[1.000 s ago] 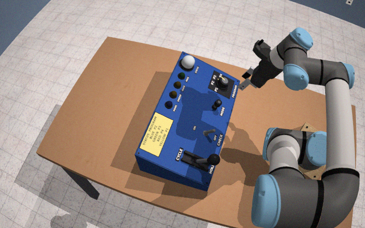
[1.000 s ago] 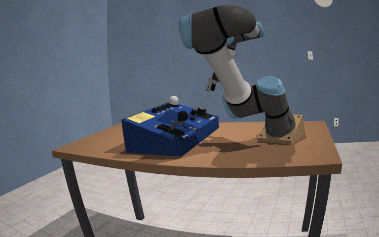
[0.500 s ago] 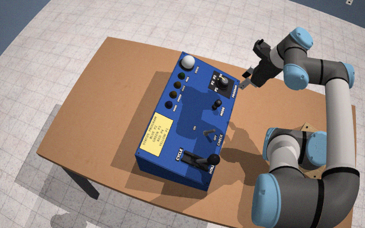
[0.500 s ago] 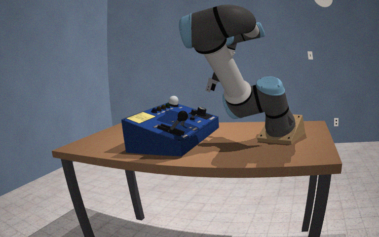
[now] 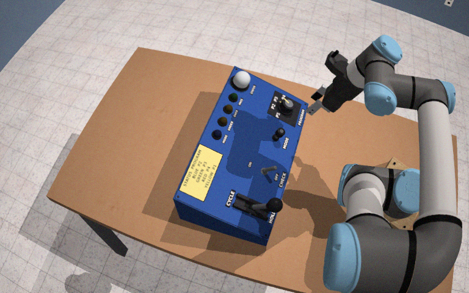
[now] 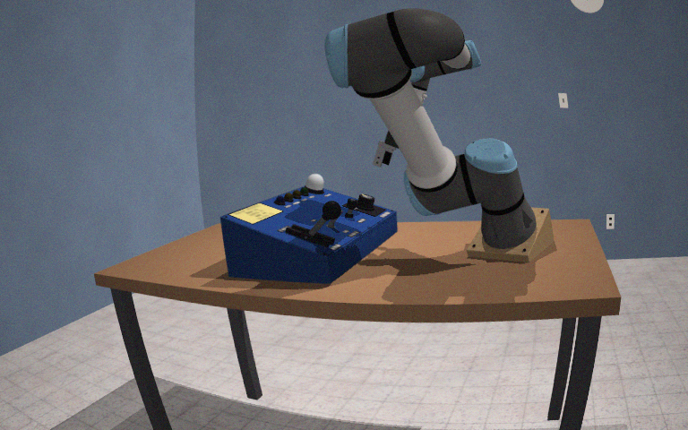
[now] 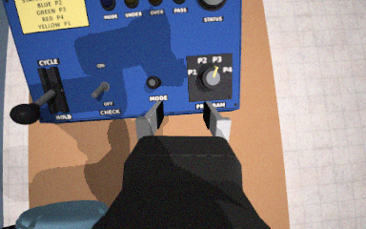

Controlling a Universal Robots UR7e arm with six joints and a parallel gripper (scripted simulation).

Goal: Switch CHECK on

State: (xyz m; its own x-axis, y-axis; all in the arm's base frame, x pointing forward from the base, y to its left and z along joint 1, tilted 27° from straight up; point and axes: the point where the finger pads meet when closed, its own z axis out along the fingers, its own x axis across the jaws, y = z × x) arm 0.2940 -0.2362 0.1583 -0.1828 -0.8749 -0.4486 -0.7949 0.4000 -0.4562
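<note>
My hand is 10 cm short of the check toggle, 17 cm to the right of it and 12 cm above it. From my hand the other things lie so: mode switch (8 cm ahead, 5 cm to the left, 12 cm below); program selector (8 cm ahead, 8 cm to the right, 12 cm below); blue console (12 cm ahead, 10 cm to the left, 14 cm below).
</note>
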